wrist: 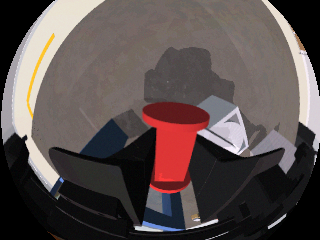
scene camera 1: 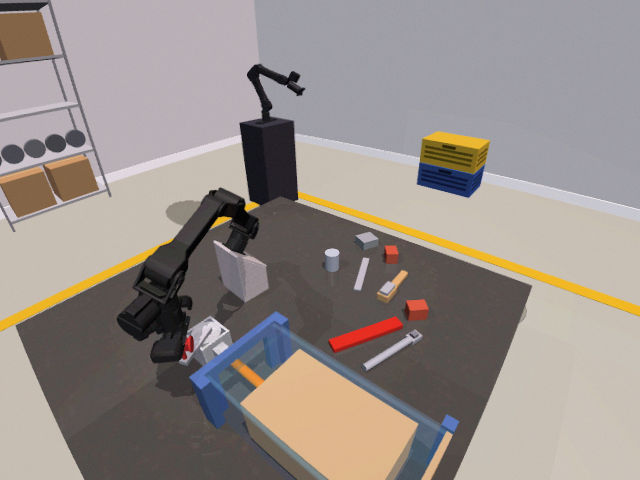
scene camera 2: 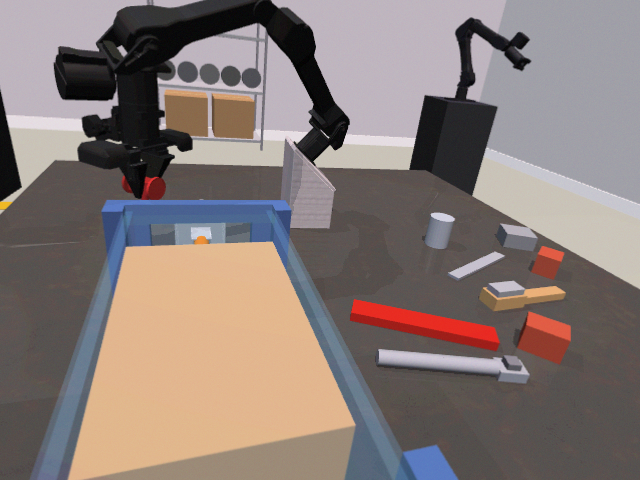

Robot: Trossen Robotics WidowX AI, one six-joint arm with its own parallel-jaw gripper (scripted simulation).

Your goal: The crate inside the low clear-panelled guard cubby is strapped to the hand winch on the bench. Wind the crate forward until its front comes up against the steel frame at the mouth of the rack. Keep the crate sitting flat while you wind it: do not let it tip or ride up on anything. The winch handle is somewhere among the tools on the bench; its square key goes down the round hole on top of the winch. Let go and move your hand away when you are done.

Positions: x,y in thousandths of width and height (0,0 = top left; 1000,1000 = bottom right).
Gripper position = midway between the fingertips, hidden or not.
My gripper shows in the wrist view (530,552), in scene camera 1 (284,730) and in scene camera 2 (226,409).
